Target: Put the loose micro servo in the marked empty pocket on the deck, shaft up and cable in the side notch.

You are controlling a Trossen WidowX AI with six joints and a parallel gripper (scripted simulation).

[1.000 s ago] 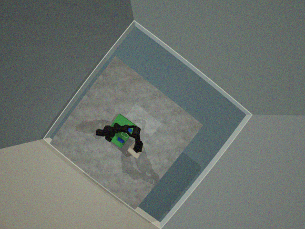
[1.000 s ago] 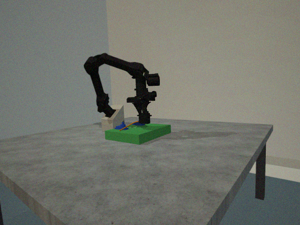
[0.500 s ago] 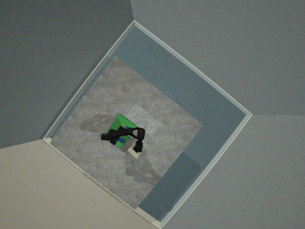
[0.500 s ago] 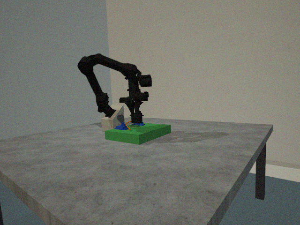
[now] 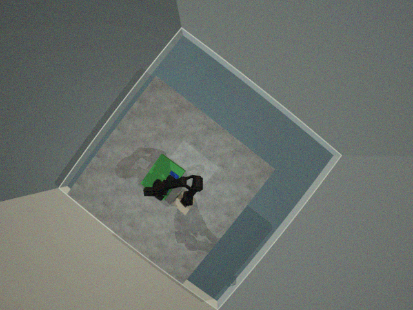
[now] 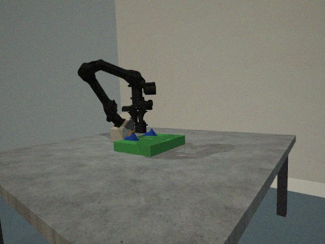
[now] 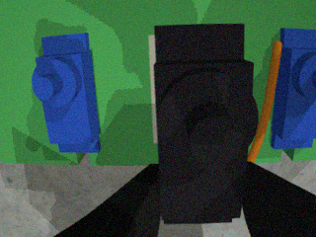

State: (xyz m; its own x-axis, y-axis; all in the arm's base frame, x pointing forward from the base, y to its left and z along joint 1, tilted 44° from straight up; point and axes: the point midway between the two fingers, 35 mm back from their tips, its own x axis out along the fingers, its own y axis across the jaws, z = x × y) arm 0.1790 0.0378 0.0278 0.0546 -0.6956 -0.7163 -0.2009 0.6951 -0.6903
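The green deck lies 120 mm ahead of my gripper tip, 100 mm below it and 20 mm to the left of it.
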